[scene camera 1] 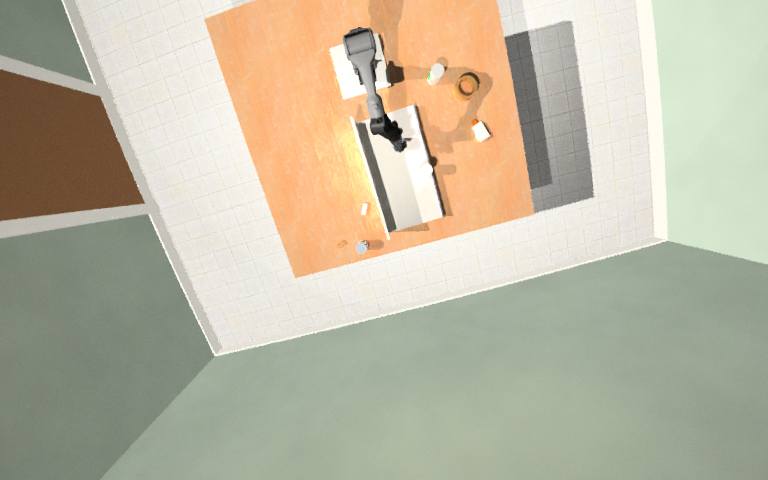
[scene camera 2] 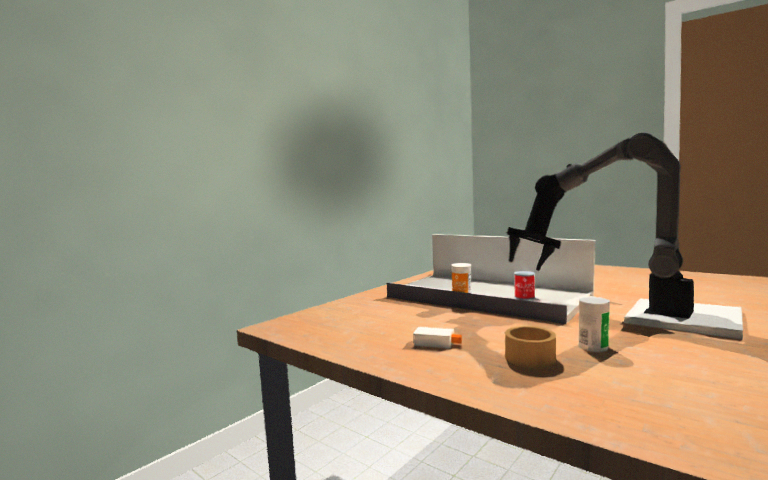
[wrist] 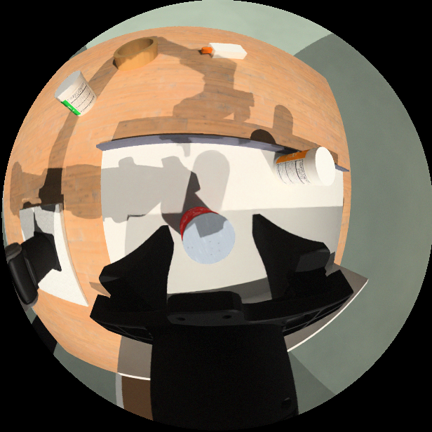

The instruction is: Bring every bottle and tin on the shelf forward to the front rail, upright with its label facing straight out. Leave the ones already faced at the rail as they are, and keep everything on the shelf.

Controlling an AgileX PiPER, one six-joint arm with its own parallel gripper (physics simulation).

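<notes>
The red tin (scene camera 2: 524, 285) (wrist: 208, 239) stands upright on the shelf (scene camera 1: 399, 192) (scene camera 2: 572, 266) (wrist: 150, 170), set back from the front rail (scene camera 2: 481, 301) (wrist: 200, 139). Its red label shows on the front side; its exact angle is hard to tell. In scene camera 1 the arm hides it. The white-capped bottle (scene camera 1: 426, 168) (scene camera 2: 461, 278) (wrist: 306, 167) with an orange label stands upright close to the rail, farther from the arm's base; its orange label shows on the rail side. My gripper (scene camera 1: 404, 142) (scene camera 2: 525, 264) (wrist: 210, 229) is open and empty above the red tin, its fingers apart on either side.
In front of the shelf, off it, are a white and green bottle (scene camera 1: 436, 74) (scene camera 2: 594, 325) (wrist: 76, 94), a wooden ring (scene camera 2: 530, 353) (wrist: 136, 57) and a lying white bottle (scene camera 1: 481, 131) (scene camera 2: 433, 337) (wrist: 228, 50) with an orange cap. A small white block (scene camera 1: 365, 208) and blue-topped can (scene camera 1: 361, 246) are behind it.
</notes>
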